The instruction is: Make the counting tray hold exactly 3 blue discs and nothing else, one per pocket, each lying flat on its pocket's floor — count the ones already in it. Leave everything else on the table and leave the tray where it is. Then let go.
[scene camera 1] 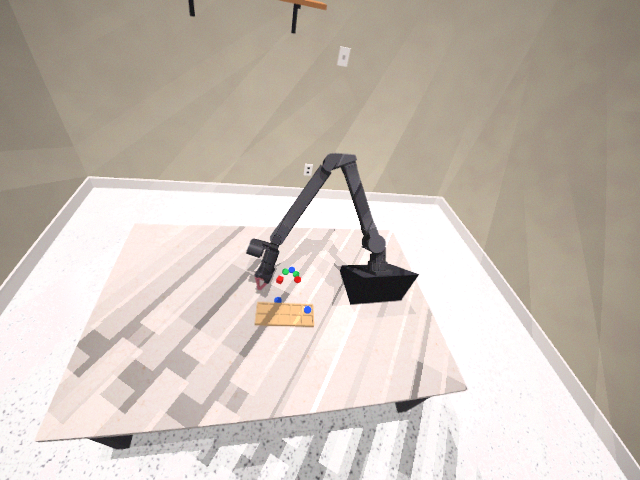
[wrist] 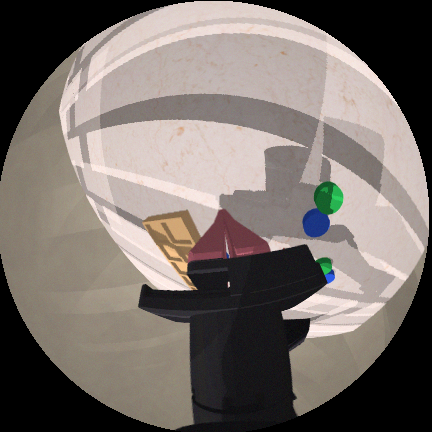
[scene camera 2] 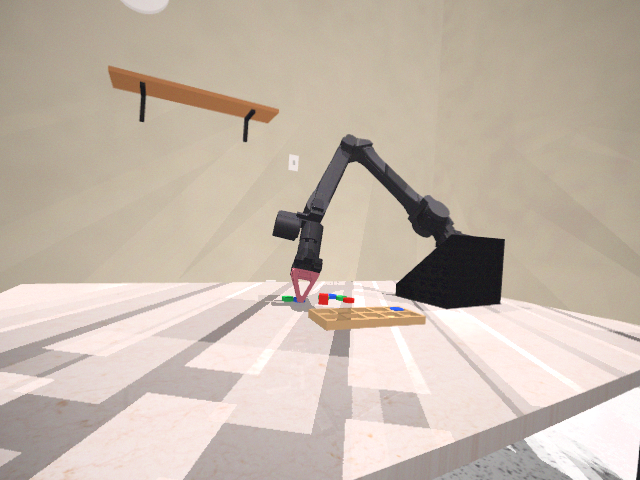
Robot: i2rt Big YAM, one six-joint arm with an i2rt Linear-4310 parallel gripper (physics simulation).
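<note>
The wooden counting tray has one blue disc in its far-row right-end pocket. A second blue disc is on the table close by the tray's far edge; a blue sliver shows between the fingers in the wrist view. A third blue disc lies among the coloured pieces. A fourth blue disc lies beside a green disc, hidden in scene camera 1. My gripper is shut, empty, low over the table left of the pieces.
A green disc touches or nearly touches the fourth blue disc. Two green discs, a red cube and a red disc lie between my gripper and the black arm base.
</note>
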